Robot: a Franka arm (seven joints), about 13 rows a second.
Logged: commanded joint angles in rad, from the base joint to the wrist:
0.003, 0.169, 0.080, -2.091, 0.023, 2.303, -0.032
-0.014, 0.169, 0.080, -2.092, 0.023, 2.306, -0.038
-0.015, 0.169, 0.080, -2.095, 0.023, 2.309, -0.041
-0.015, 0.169, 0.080, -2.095, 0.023, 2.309, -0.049
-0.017, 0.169, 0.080, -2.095, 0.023, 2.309, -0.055
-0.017, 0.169, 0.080, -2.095, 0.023, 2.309, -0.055
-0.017, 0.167, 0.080, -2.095, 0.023, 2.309, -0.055
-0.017, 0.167, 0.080, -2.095, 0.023, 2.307, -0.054
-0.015, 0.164, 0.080, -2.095, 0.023, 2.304, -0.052
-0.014, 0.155, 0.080, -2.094, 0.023, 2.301, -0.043
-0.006, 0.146, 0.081, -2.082, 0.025, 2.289, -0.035
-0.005, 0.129, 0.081, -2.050, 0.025, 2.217, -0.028
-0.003, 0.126, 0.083, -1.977, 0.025, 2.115, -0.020
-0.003, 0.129, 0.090, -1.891, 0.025, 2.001, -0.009
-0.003, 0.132, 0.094, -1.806, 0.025, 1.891, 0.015
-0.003, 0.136, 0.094, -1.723, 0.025, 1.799, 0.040
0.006, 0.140, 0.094, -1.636, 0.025, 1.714, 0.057
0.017, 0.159, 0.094, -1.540, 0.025, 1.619, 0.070
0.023, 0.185, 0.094, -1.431, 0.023, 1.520, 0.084
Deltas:
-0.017, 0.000, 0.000, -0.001, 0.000, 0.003, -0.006
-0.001, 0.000, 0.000, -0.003, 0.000, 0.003, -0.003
0.000, 0.000, 0.000, 0.000, 0.000, 0.000, -0.008
-0.002, 0.000, 0.000, 0.000, 0.000, 0.000, -0.006
0.000, 0.000, 0.000, 0.000, 0.000, 0.000, 0.000
0.000, -0.002, 0.000, 0.000, 0.000, 0.000, 0.000
0.000, 0.000, 0.000, 0.000, 0.000, -0.002, 0.001
0.002, -0.003, 0.000, 0.000, 0.000, -0.003, 0.002
0.001, -0.009, 0.000, 0.001, 0.000, -0.003, 0.009
0.008, -0.009, 0.001, 0.012, 0.002, -0.012, 0.008
0.001, -0.017, 0.000, 0.032, 0.000, -0.072, 0.007
0.002, -0.003, 0.002, 0.073, 0.000, -0.102, 0.008
0.000, 0.003, 0.007, 0.086, 0.000, -0.114, 0.011
0.000, 0.003, 0.004, 0.085, 0.000, -0.110, 0.024
0.000, 0.004, 0.000, 0.083, 0.000, -0.092, 0.025
0.009, 0.004, 0.000, 0.087, 0.000, -0.085, 0.017
0.011, 0.019, 0.000, 0.096, 0.000, -0.095, 0.013
0.006, 0.026, 0.000, 0.109, -0.002, -0.099, 0.014

